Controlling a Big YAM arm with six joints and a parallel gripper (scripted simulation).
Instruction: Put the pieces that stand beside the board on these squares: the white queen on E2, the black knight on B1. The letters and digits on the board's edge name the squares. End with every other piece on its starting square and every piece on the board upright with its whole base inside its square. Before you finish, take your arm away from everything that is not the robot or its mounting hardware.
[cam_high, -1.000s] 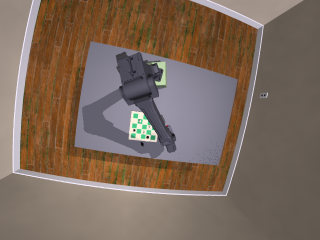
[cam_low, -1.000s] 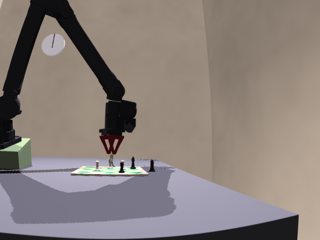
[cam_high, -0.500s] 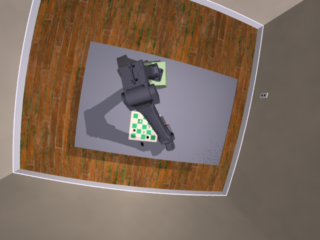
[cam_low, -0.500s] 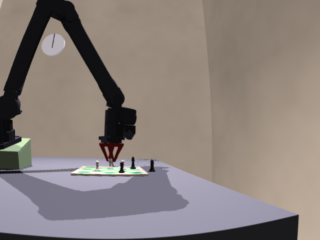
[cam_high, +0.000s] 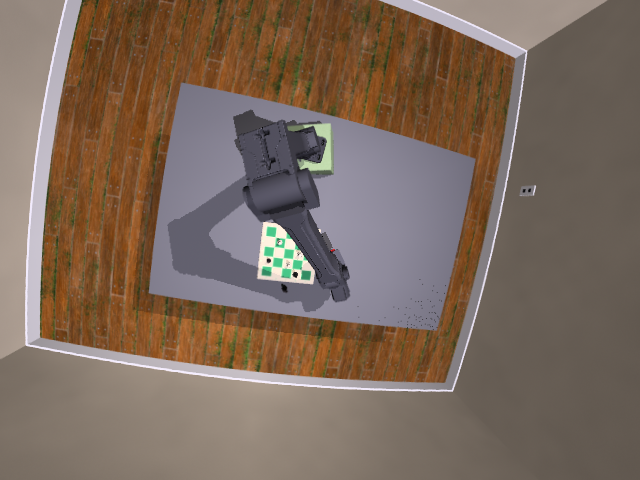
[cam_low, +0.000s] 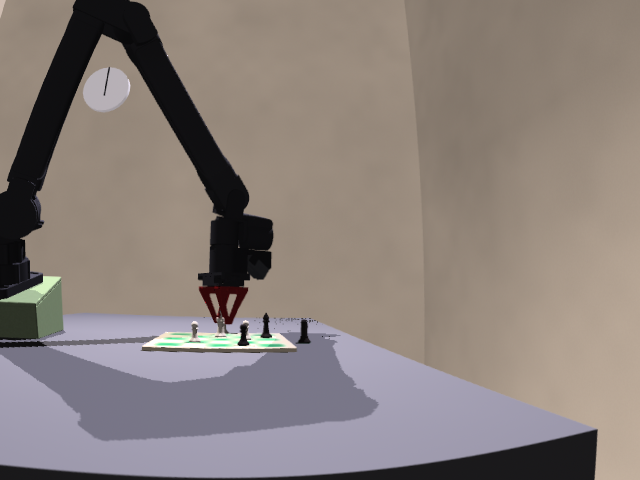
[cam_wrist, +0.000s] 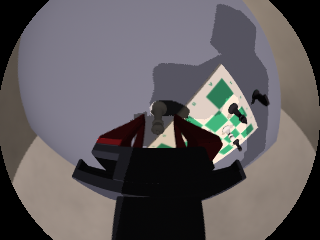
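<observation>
The green-and-cream chessboard is 20 mm ahead of my hand, 140 mm to the right of it and 30 mm below it.
</observation>
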